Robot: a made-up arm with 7 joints. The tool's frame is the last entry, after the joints.
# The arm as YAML. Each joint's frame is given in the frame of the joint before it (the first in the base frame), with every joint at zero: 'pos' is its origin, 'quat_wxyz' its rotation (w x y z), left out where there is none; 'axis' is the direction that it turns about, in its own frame. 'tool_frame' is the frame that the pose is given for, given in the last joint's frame.
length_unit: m
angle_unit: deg
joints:
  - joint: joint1
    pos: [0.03, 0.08, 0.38]
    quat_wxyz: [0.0, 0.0, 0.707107, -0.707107]
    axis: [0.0, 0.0, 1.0]
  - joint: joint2
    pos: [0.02, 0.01, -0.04]
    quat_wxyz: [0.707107, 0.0, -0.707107, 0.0]
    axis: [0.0, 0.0, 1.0]
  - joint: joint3
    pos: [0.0, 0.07, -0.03]
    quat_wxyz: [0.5, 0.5, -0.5, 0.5]
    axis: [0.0, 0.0, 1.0]
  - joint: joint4
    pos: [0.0, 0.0, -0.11]
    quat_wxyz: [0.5, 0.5, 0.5, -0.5]
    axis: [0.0, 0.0, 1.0]
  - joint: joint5
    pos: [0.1, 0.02, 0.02]
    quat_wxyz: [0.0, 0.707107, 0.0, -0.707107]
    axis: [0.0, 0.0, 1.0]
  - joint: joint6
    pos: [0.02, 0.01, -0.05]
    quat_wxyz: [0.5, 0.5, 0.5, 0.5]
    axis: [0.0, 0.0, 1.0]
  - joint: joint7
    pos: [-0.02, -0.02, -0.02]
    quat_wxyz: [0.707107, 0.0, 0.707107, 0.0]
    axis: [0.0, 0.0, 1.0]
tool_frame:
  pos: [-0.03, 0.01, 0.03]
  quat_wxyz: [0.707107, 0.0, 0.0, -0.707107]
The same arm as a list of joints. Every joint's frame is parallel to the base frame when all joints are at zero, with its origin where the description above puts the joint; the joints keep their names.
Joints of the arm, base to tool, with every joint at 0 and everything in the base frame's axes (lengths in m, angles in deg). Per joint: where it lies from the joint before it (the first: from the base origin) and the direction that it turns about. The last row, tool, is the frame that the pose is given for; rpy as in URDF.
joint1: xyz 0.03 0.08 0.38 axis -y
joint2: xyz -0.02 0.04 -0.01 axis +x
joint3: xyz -0.03 0 -0.07 axis +z
joint4: xyz 0 0 -0.11 axis -y
joint5: xyz 0.02 -0.02 -0.1 axis +z
joint6: xyz -0.01 0.02 -0.05 axis +y
joint7: xyz 0.02 -0.02 -0.02 axis -x
tool: xyz -0.03 0.03 0.01 rpy 180 90 0

